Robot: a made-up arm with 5 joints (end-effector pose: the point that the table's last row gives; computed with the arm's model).
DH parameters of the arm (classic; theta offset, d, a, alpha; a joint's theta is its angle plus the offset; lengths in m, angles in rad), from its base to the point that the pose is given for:
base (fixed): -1.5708 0.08 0 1.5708
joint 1: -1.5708 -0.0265 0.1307 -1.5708
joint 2: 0 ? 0.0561 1.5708
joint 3: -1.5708 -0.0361 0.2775 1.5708
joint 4: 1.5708 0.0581 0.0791 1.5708
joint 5: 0 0.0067 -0.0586 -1.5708
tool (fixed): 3.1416 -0.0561 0 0
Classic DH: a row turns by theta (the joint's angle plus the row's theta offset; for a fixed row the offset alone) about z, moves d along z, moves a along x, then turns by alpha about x.
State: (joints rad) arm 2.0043 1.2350 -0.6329 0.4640 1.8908
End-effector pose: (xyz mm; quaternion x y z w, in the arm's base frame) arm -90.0 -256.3 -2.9 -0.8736 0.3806 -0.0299 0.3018
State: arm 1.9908 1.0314 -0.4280 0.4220 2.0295
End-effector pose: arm -83.1 -259.6 -32.0 -0.8285 0.4086 -0.2335 0.3036
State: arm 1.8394 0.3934 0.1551 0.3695 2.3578
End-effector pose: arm -66.9 -267.1 -108.4 -0.5412 0.4676 -0.6784 0.1679
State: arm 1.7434 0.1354 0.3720 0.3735 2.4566
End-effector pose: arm -77.2 -263.8 -131.8 -0.4154 0.4827 -0.7690 0.0554
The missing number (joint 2, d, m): -0.0206
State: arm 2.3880 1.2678 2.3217 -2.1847 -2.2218
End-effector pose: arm 425.7 -40.5 274.7 -0.5774 0.1266 0.0073 0.8066
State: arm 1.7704 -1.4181 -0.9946 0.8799 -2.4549
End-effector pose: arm 218.6 -77.7 74.8 -0.3331 -0.7768 0.1016 0.5247
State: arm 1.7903 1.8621 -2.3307 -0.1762 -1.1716
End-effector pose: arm -67.4 -69.2 342.5 0.4665 -0.0264 0.4761 0.7450
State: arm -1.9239 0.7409 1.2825 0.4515 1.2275
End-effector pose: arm 169.2 338.4 281.4 0.3253 0.4988 0.0400 0.8023
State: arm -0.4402 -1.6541 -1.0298 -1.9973 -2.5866
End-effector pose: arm 345.7 185.5 -99.0 -0.6123 0.1204 0.1856 0.7591
